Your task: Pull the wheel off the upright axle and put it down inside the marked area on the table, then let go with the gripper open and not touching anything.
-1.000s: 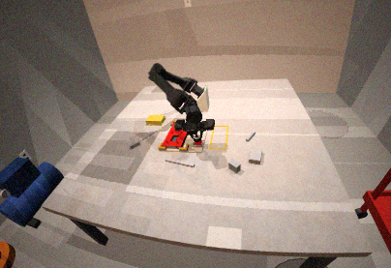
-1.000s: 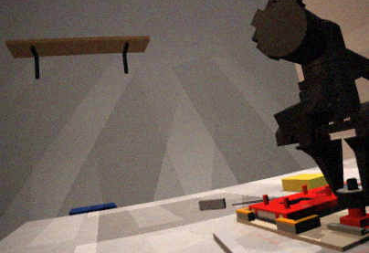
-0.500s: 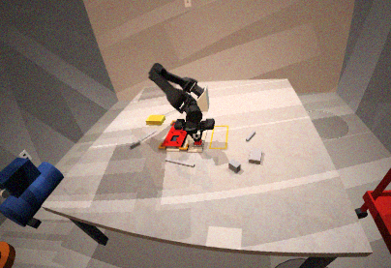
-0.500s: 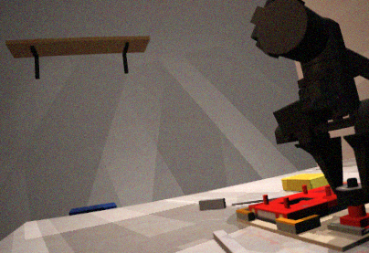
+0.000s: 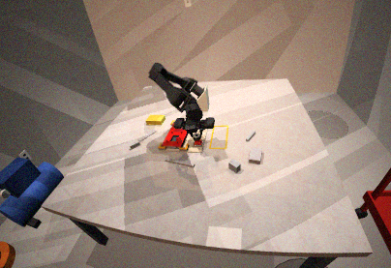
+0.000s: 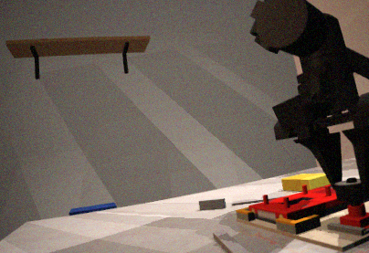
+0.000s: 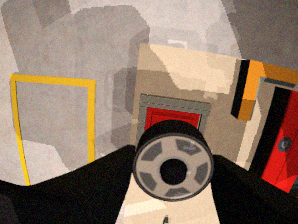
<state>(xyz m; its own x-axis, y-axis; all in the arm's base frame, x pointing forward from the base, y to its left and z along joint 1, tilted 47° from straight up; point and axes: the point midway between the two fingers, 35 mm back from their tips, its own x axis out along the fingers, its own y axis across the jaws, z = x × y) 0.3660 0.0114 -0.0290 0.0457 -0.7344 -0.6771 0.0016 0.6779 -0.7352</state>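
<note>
Now: the black axle 1 cm below my gripper tip. From my gripper tip the other things lie so: yellow block: 21 cm behind, 32 cm to the right, 3 cm below; then wheel: right at my gripper tip.
</note>
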